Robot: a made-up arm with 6 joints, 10 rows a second.
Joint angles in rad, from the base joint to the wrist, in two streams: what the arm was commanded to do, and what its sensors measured. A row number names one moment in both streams.
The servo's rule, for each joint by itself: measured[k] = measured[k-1] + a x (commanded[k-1-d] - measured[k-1]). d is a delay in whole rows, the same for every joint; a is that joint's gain. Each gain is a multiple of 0.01, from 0.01 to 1. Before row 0 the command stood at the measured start. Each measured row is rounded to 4 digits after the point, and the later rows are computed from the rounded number. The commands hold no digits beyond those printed.
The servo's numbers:
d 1
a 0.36 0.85 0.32 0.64 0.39 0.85
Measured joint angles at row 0: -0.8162 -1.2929 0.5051 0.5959 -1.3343 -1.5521
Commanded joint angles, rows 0 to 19: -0.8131 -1.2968 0.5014 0.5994 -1.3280 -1.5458; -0.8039 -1.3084 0.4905 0.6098 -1.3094 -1.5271; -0.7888 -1.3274 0.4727 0.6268 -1.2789 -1.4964; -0.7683 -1.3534 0.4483 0.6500 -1.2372 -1.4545; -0.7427 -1.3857 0.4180 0.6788 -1.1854 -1.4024; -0.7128 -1.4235 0.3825 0.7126 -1.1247 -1.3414; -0.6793 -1.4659 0.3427 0.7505 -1.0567 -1.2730; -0.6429 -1.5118 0.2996 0.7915 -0.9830 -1.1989; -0.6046 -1.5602 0.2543 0.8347 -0.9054 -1.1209; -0.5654 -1.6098 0.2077 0.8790 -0.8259 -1.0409; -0.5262 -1.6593 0.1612 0.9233 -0.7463 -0.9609; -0.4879 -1.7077 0.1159 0.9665 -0.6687 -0.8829; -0.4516 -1.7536 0.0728 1.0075 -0.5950 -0.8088; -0.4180 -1.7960 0.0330 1.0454 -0.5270 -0.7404; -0.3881 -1.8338 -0.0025 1.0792 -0.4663 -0.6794; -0.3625 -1.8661 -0.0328 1.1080 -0.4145 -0.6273; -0.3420 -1.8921 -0.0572 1.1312 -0.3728 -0.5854; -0.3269 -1.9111 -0.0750 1.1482 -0.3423 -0.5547; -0.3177 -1.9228 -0.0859 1.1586 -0.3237 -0.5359; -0.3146 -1.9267 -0.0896 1.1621 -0.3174 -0.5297
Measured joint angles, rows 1 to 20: -0.8162 -1.2929 0.5051 0.5959 -1.3343 -1.5521; -0.8151 -1.2962 0.5039 0.5981 -1.3318 -1.5467; -0.8111 -1.3066 0.4996 0.6056 -1.3231 -1.5300; -0.8031 -1.3243 0.4910 0.6192 -1.3059 -1.5014; -0.7906 -1.3490 0.4773 0.6389 -1.2791 -1.4615; -0.7734 -1.3802 0.4583 0.6644 -1.2426 -1.4113; -0.7516 -1.4170 0.4340 0.6952 -1.1966 -1.3519; -0.7256 -1.4586 0.4048 0.7306 -1.1420 -1.2848; -0.6958 -1.5038 0.3711 0.7696 -1.0800 -1.2118; -0.6630 -1.5517 0.3337 0.8113 -1.0119 -1.1345; -0.6279 -1.6011 0.2934 0.8546 -0.9394 -1.0549; -0.5913 -1.6506 0.2511 0.8986 -0.8641 -0.9750; -0.5541 -1.6991 0.2078 0.9421 -0.7879 -0.8967; -0.5172 -1.7454 0.1646 0.9840 -0.7127 -0.8220; -0.4815 -1.7884 0.1225 1.0233 -0.6403 -0.7526; -0.4479 -1.8270 0.0825 1.0591 -0.5724 -0.6904; -0.4172 -1.8602 0.0456 1.0904 -0.5108 -0.6368; -0.3901 -1.8873 0.0127 1.1165 -0.4570 -0.5931; -0.3673 -1.9075 -0.0154 1.1368 -0.4123 -0.5605; -0.3494 -1.9205 -0.0380 1.1508 -0.3777 -0.5396
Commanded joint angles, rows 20 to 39: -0.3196 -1.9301 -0.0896 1.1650 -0.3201 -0.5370; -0.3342 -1.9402 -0.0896 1.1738 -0.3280 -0.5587; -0.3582 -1.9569 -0.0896 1.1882 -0.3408 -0.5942; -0.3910 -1.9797 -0.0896 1.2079 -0.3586 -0.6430; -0.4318 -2.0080 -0.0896 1.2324 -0.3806 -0.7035; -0.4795 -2.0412 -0.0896 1.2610 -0.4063 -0.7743; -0.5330 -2.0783 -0.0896 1.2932 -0.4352 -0.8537; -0.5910 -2.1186 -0.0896 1.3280 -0.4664 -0.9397; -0.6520 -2.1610 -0.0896 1.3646 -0.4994 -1.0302; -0.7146 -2.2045 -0.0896 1.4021 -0.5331 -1.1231; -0.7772 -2.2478 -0.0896 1.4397 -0.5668 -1.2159; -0.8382 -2.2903 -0.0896 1.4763 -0.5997 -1.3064; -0.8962 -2.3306 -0.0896 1.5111 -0.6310 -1.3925; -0.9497 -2.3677 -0.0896 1.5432 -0.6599 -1.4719; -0.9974 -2.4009 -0.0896 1.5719 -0.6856 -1.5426; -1.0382 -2.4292 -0.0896 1.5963 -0.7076 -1.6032; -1.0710 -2.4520 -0.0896 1.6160 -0.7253 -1.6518; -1.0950 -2.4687 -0.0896 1.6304 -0.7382 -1.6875; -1.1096 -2.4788 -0.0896 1.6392 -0.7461 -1.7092; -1.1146 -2.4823 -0.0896 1.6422 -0.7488 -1.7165
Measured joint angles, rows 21 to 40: -0.3369 -1.9258 -0.0545 1.1580 -0.3542 -0.5312; -0.3307 -1.9295 -0.0657 1.1625 -0.3409 -0.5361; -0.3320 -1.9386 -0.0733 1.1697 -0.3359 -0.5553; -0.3414 -1.9542 -0.0785 1.1815 -0.3378 -0.5884; -0.3593 -1.9759 -0.0821 1.1984 -0.3459 -0.6348; -0.3854 -2.0032 -0.0845 1.2202 -0.3594 -0.6932; -0.4193 -2.0355 -0.0861 1.2463 -0.3777 -0.7621; -0.4602 -2.0719 -0.0872 1.2763 -0.4001 -0.8400; -0.5073 -2.1116 -0.0880 1.3094 -0.4260 -0.9247; -0.5594 -2.1536 -0.0885 1.3447 -0.4546 -1.0144; -0.6153 -2.1969 -0.0889 1.3814 -0.4852 -1.1068; -0.6736 -2.2402 -0.0891 1.4187 -0.5170 -1.1995; -0.7329 -2.2828 -0.0893 1.4556 -0.5493 -1.2904; -0.7917 -2.3234 -0.0894 1.4911 -0.5812 -1.3772; -0.8486 -2.3611 -0.0895 1.5244 -0.6119 -1.4577; -0.9022 -2.3949 -0.0895 1.5548 -0.6406 -1.5299; -0.9512 -2.4241 -0.0895 1.5814 -0.6667 -1.5922; -0.9943 -2.4478 -0.0895 1.6035 -0.6896 -1.6429; -1.0306 -2.4656 -0.0895 1.6207 -0.7086 -1.6808; -1.0590 -2.4768 -0.0895 1.6325 -0.7232 -1.7049
